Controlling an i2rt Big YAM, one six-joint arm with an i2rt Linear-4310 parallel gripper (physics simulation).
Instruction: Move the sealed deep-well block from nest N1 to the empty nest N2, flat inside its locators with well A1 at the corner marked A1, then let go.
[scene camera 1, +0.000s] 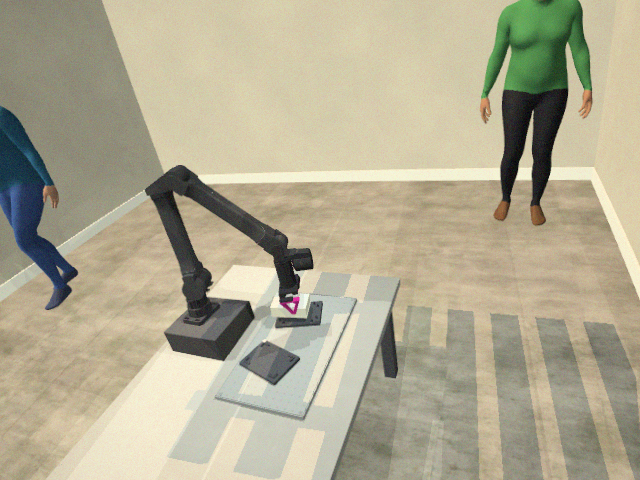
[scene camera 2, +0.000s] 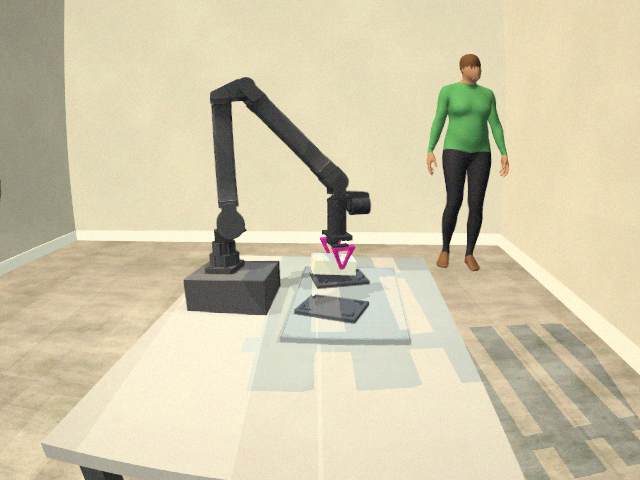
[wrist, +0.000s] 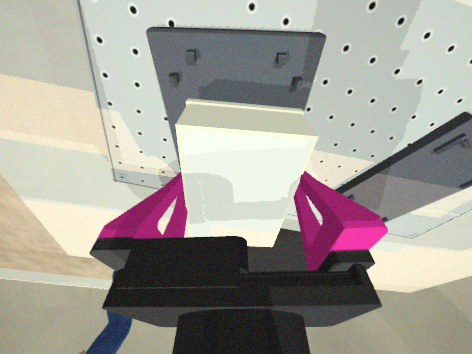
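Pixels of known places: gripper, fingertip midpoint: (scene camera 1: 294, 305) (scene camera 2: 337, 264) (wrist: 239, 172); arm's base at its link origin: (scene camera 1: 202, 314) (scene camera 2: 225, 269).
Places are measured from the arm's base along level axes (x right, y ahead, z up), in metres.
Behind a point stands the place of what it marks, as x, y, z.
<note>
The pale, white-topped sealed block (scene camera 1: 277, 310) {-0.090, 0.269, -0.005} (scene camera 2: 321, 265) {-0.089, 0.266, -0.008} (wrist: 245, 155) {-0.152, 0.340, -0.001} is held about level, a little above the far dark nest (scene camera 1: 316, 313) {-0.163, 0.378, -0.061} (scene camera 2: 357, 280) {-0.119, 0.371, -0.062} (wrist: 235, 44) {-0.175, 0.383, -0.061}. My gripper (scene camera 1: 289, 305) {-0.143, 0.307, -0.021} (scene camera 2: 334, 259) {-0.143, 0.307, -0.021} (wrist: 239, 172) {-0.143, 0.307, -0.021} is shut on it, with one magenta finger on each side. Locator posts show at one end of the far nest in the wrist view; the block hides the rest. The other dark nest (scene camera 1: 268, 362) {0.091, 0.320, -0.062} (scene camera 2: 331, 308) {0.099, 0.316, -0.061} (wrist: 425, 165) {0.060, 0.355, -0.061} holds no block and sits turned at an angle to the far one. I cannot read N1, N2 or A1 markings.
Both nests sit on a perforated board (scene camera 1: 235, 388) {0.205, 0.262, -0.073} (scene camera 2: 372, 333) {0.210, 0.423, -0.073} on the table (scene camera 1: 129, 413) {0.387, -0.033, -0.086} (scene camera 2: 206, 403) {0.519, 0.132, -0.086}. The arm's dark base box (scene camera 1: 206, 338) {0.109, 0.108, 0.010} (scene camera 2: 227, 297) {0.117, 0.043, -0.039} stands left of the board. A person in green (scene camera 1: 540, 56) (scene camera 2: 467, 116) stands beyond the table; another in blue (scene camera 1: 20, 206) is at the left.
</note>
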